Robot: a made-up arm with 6 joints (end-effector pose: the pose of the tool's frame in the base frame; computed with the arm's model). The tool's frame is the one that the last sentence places. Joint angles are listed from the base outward.
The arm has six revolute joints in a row. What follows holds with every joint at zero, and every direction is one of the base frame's. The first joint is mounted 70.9 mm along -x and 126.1 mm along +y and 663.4 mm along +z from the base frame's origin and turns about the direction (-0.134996, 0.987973, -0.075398), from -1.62 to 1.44 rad. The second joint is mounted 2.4 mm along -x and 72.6 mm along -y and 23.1 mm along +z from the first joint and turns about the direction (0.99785, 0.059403, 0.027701), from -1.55 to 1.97 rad. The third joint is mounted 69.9 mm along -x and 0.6 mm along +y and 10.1 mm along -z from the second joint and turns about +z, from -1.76 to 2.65 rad. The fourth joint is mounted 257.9 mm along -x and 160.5 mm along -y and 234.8 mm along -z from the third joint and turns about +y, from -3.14 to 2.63 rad. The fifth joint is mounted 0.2 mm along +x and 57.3 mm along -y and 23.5 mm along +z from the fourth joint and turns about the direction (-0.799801, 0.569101, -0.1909), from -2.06 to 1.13 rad. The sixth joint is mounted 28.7 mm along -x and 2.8 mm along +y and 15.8 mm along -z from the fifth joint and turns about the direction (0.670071, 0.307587, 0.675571), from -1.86 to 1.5 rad. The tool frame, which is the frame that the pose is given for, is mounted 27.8 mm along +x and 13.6 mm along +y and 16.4 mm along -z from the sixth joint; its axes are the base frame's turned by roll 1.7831, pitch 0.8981 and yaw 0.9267 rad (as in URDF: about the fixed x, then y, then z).
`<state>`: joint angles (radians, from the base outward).
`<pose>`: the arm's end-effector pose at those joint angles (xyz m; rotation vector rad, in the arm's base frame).
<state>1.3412 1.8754 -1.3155 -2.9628 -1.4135 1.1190</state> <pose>0.1243 0.3096 1.0155 0.2692 1.6624 0.5309</pose>
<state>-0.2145 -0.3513 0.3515 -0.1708 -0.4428 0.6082</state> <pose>-0.2938 -0.2713 0.4807 0.6026 1.5496 0.9488</pose>
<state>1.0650 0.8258 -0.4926 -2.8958 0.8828 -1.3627</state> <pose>-0.4687 0.2180 0.9162 0.1359 -1.7837 -1.5194</pose>
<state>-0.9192 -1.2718 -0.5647 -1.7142 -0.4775 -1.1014</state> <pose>-0.2601 -0.1900 0.2998 -0.4686 -1.9054 0.9102</pose>
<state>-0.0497 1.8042 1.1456 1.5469 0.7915 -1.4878</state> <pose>-0.0442 0.3576 0.4453 0.2116 0.3368 0.4723</pose>
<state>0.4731 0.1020 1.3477 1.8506 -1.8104 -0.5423</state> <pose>-0.1418 -0.2021 0.4167 1.1179 2.4726 -0.8851</pose>
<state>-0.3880 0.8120 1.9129 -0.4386 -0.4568 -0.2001</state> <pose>0.2022 0.1391 0.4789 0.0802 0.6742 2.6244</pose>
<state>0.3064 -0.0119 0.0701 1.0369 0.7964 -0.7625</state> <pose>-0.4343 -0.2024 0.5723 -0.6262 1.8245 -1.2321</pose>
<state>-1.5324 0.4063 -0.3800 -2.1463 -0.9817 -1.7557</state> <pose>0.1587 0.1072 0.2439 -0.8108 1.6702 -1.3130</pose>
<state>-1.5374 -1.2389 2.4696 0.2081 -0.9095 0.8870</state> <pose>0.0013 -0.1690 0.9002 -0.3381 2.7577 0.0371</pose>
